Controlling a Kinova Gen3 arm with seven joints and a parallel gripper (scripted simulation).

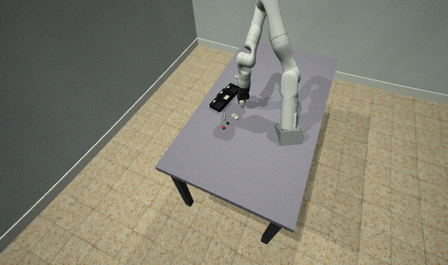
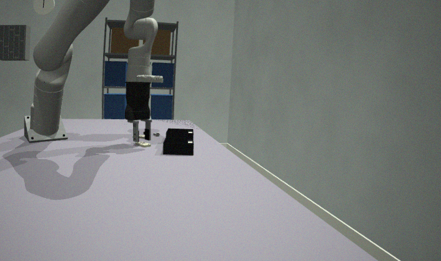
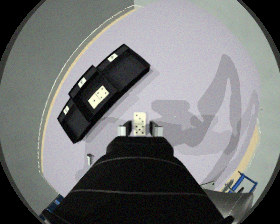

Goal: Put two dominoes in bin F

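Now: hand 110 mm short of the pale domino, 10 mm to the left of it and 20 mm above it. The rest, counted from my hand: black piece (30 mm ahead, 200 mm to the left, 30 mm below); then grey bolt (70 mm ahead, 150 mm to the left, 30 mm below); then red piece (50 mm ahead, 240 mm to the left, 20 mm below).
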